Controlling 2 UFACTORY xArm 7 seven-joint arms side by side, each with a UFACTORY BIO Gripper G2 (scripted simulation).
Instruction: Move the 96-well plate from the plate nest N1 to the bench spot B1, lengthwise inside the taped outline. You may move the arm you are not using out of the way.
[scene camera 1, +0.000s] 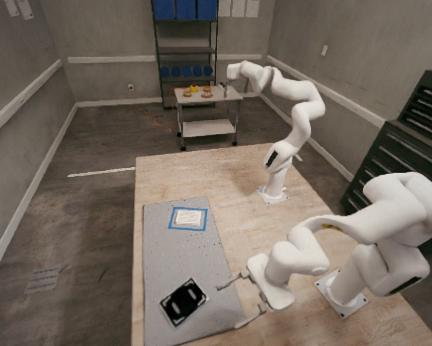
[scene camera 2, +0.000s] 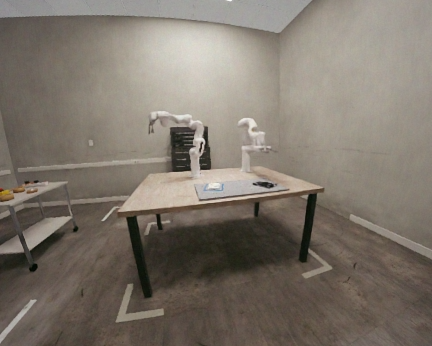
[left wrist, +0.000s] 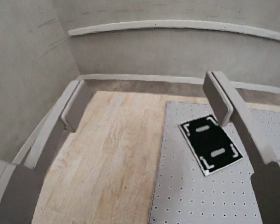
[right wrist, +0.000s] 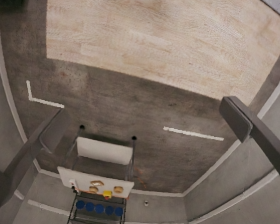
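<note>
My left gripper (scene camera 1: 225, 306) is there for me to see. And I can see a black plate nest (left wrist: 205, 142) as well.
</note>
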